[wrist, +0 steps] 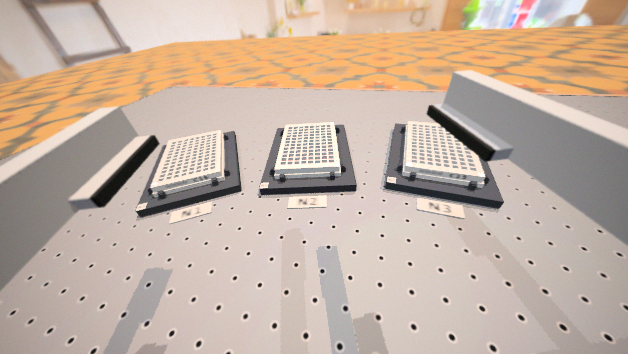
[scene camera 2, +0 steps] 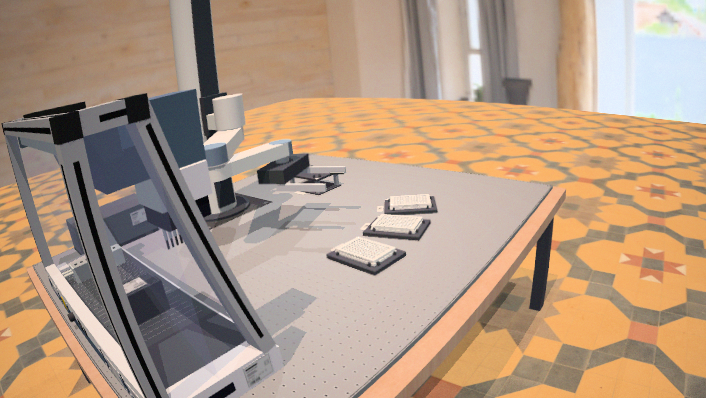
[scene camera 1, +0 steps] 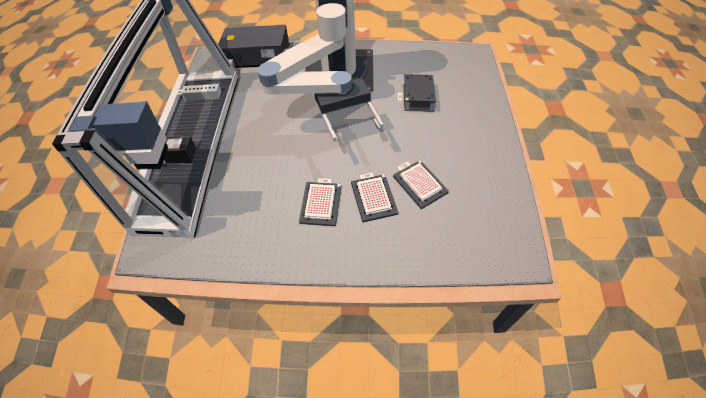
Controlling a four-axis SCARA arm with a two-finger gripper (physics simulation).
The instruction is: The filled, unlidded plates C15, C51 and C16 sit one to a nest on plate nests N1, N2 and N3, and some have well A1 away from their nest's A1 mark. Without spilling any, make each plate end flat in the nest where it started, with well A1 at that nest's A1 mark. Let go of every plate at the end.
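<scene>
My gripper [scene camera 1: 357,131] [scene camera 2: 334,179] [wrist: 293,108] is open and empty, raised above the table behind the nests. Nest N1 [scene camera 1: 435,199] [wrist: 234,165] bears a white plate [scene camera 1: 421,181] [scene camera 2: 410,201] [wrist: 192,156]. Nest N2 [scene camera 1: 378,217] [wrist: 348,175] bears a second plate [scene camera 1: 374,195] [scene camera 2: 398,223] [wrist: 309,147]. Nest N3 [scene camera 1: 318,222] [wrist: 440,190] bears a third plate [scene camera 1: 320,200] [scene camera 2: 364,250] [wrist: 437,152]. All three look flat. The N1 and N3 plates show blurred labels facing the wrist camera; the N2 plate shows none on that side. Pale corner marks show on the nests; well A1 cannot be made out.
A gantry machine [scene camera 1: 212,165] [scene camera 2: 212,255] stands along the table's left side in scene camera 1. A dark box [scene camera 1: 255,42] stands at the back left. A low black stand [scene camera 1: 420,90] stands at the back right. Name tags lie beside the nests.
</scene>
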